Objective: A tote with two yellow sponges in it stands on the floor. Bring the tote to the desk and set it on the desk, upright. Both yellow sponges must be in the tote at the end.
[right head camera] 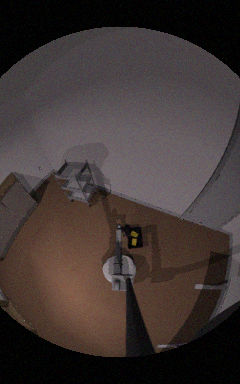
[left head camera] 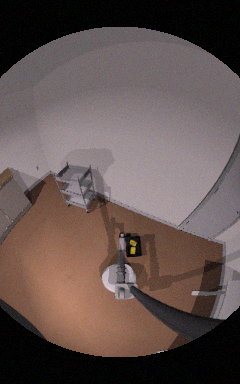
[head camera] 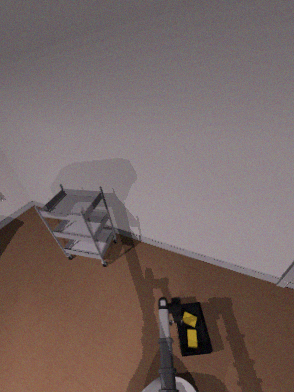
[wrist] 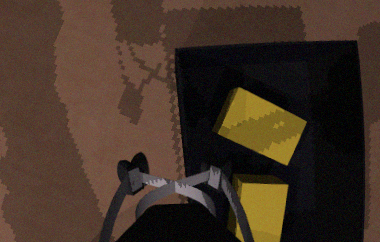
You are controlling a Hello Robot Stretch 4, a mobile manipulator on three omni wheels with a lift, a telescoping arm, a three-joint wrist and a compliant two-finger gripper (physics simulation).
Labels:
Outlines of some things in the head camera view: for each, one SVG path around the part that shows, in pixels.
A black tote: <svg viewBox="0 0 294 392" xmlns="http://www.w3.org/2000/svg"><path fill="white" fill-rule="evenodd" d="M200 302L181 304L181 319L183 319L184 312L197 317L195 328L186 323L182 324L182 326L180 323L177 323L182 357L209 354L213 351ZM187 329L196 330L197 348L188 348Z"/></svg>

